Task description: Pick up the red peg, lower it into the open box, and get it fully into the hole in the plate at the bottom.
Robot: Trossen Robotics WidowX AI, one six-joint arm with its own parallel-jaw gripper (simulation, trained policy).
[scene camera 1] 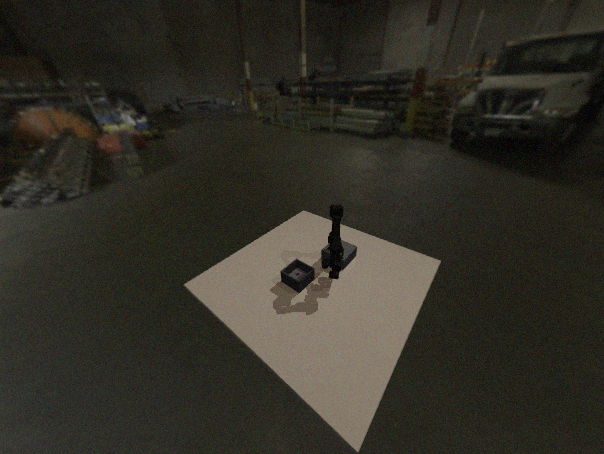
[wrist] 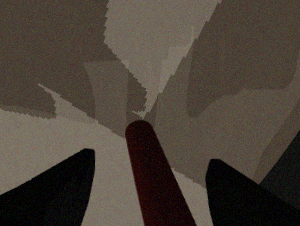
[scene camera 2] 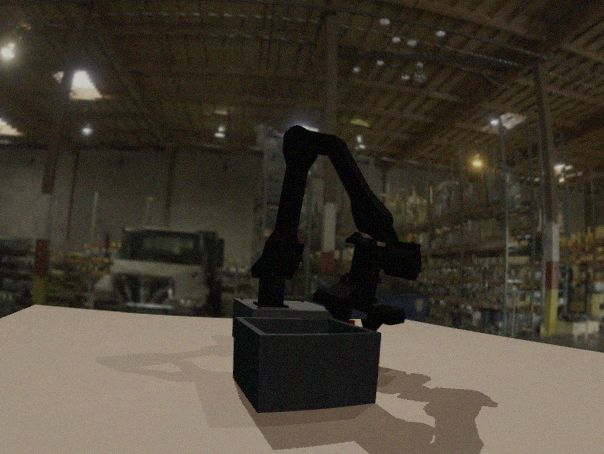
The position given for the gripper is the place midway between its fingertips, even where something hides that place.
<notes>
In view: the gripper (wrist: pixel 152 164) and a dark box (scene camera 2: pixel 281 364).
The wrist view does not show the dark box: it is out of frame.
</notes>
